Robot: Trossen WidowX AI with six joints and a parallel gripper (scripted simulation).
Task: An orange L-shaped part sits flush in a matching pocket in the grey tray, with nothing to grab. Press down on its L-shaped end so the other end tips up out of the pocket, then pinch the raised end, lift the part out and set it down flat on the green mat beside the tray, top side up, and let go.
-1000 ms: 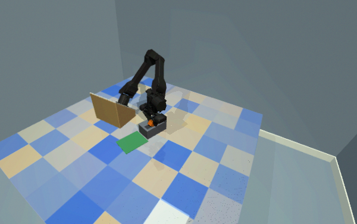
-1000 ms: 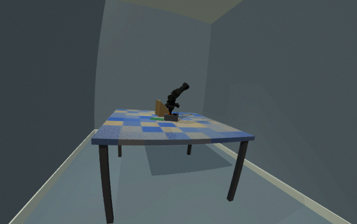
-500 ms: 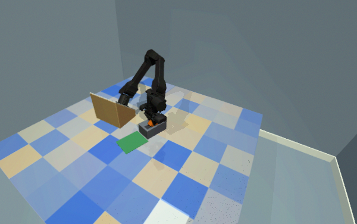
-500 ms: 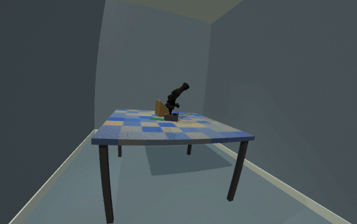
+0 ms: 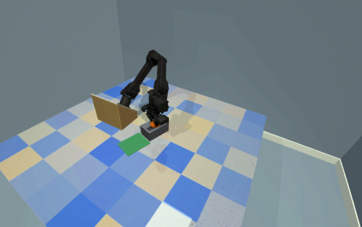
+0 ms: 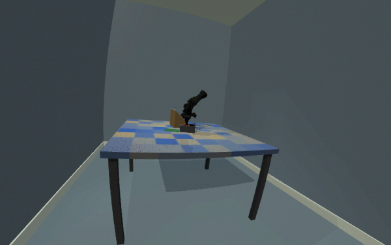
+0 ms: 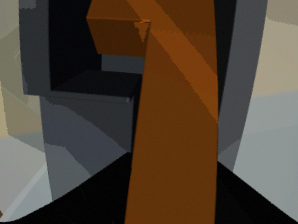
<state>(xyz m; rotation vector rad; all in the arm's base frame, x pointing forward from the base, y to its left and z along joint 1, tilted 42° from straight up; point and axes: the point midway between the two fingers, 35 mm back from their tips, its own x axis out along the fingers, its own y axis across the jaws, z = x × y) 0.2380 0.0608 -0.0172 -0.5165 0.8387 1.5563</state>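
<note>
My gripper tip is now 14 cm to the left of the green mat, 9 cm above it and 4 cm past it. Round my gripper tip: orange L-shaped part (4 cm to the left, 3 cm below, 1 cm behind).
</note>
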